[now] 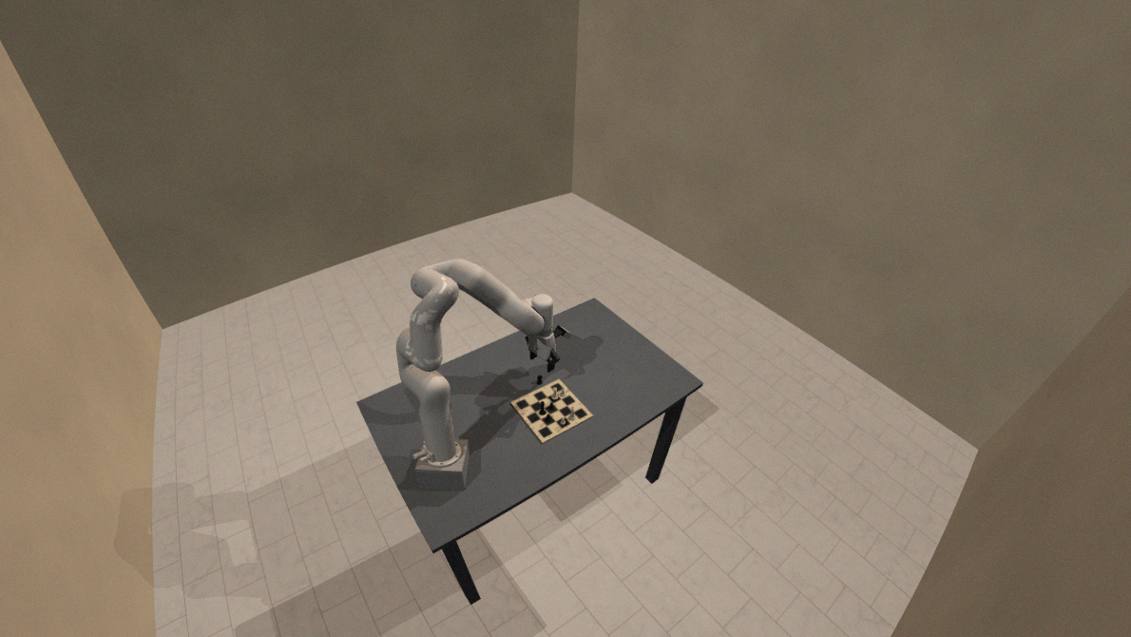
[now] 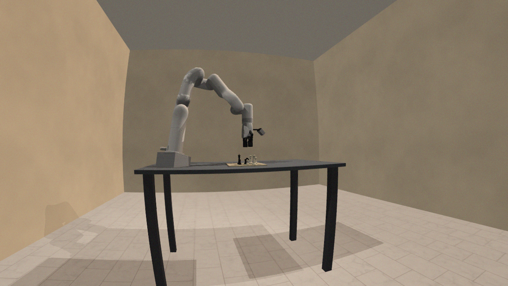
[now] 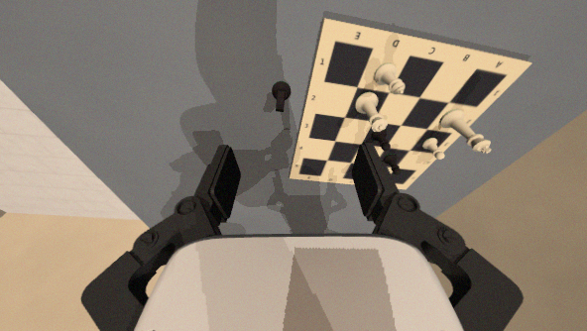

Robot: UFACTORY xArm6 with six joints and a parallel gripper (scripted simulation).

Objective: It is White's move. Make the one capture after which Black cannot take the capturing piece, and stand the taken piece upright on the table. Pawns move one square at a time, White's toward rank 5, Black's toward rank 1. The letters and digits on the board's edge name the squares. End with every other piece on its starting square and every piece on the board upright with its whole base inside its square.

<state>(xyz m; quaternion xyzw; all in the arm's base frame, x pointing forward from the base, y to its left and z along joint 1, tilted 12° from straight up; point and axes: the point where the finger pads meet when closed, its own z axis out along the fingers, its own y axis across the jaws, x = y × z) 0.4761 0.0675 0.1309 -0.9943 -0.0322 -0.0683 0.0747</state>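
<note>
My hand is 200 mm to the left of the white bishop, 80 mm above it and 20 mm past it. The rest, counted from my hand: chessboard: 120 mm to the right, 120 mm below, 50 mm behind; then white pawn: 200 mm to the right, 100 mm below, 60 mm behind.
</note>
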